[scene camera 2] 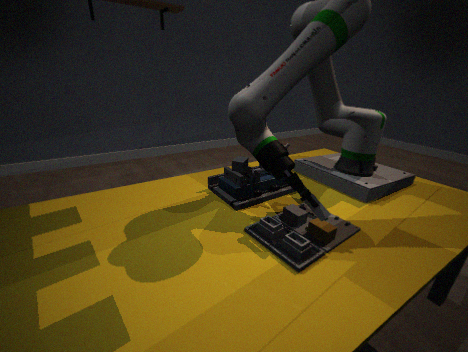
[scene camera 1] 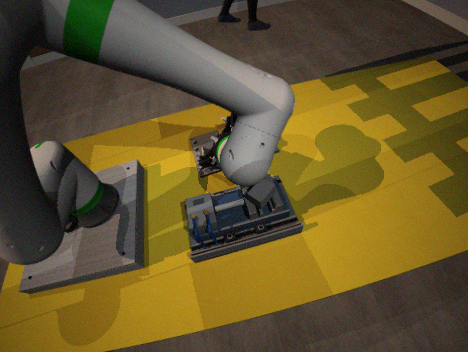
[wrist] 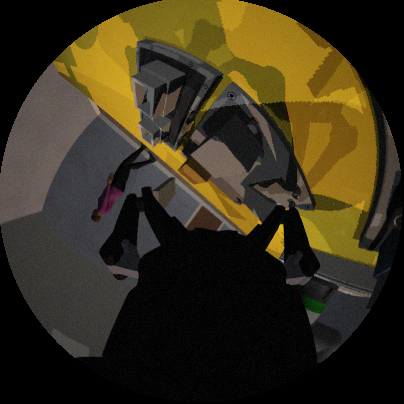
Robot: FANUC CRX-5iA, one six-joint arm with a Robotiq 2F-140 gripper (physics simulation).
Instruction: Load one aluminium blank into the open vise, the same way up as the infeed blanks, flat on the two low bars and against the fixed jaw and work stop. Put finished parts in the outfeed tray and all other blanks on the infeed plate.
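My gripper (scene camera 2: 318, 210) (wrist: 208, 188) is open and empty, tilted low at the infeed plate (scene camera 2: 346, 229) (wrist: 280, 167), behind the orange block in scene camera 2. Whether its tips touch the plate I cannot tell. A grey blank (scene camera 2: 295, 214) sits on the plate beside the outfeed tray (scene camera 2: 272, 251) (wrist: 206, 68). The orange block (scene camera 2: 321, 230) (wrist: 194, 172) sits near it. Two hollow-topped grey parts (scene camera 2: 271, 225) (scene camera 2: 297, 242) stand in the tray. A grey block (scene camera 1: 261, 193) (scene camera 2: 240, 163) sits askew high on the vise (scene camera 1: 245, 237) (scene camera 2: 235, 192); its underside is hidden.
The arm (scene camera 1: 255, 145) (scene camera 2: 250, 110) reaches over the vise and hides part of the infeed plate in scene camera 1. Blue hoses (scene camera 1: 197, 232) hang at one end of the vise. The robot's base plate (scene camera 1: 95, 250) (scene camera 2: 370, 187) stands beside it on the yellow table.
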